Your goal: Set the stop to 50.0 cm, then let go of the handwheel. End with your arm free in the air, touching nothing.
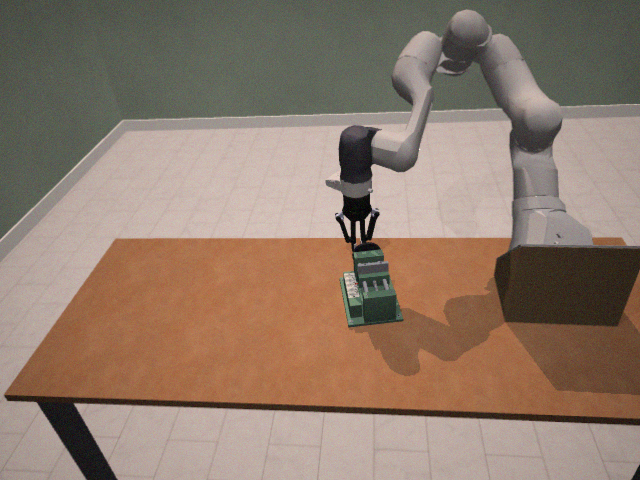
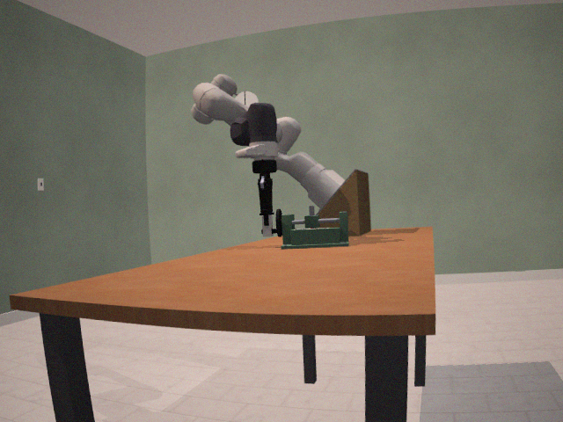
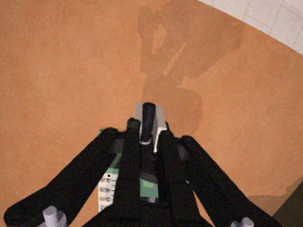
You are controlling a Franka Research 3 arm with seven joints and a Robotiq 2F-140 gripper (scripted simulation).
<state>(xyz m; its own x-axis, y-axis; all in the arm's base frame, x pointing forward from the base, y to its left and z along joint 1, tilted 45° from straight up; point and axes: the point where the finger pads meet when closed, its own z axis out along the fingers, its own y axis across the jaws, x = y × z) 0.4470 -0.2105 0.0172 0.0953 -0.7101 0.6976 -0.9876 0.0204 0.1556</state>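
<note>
The black handwheel lies 2 cm to the left of my hand, 1 cm below it and 1 cm behind it. Round my hand: sliding stop block 14 cm to the left, 2 cm behind, 2 cm above.
</note>
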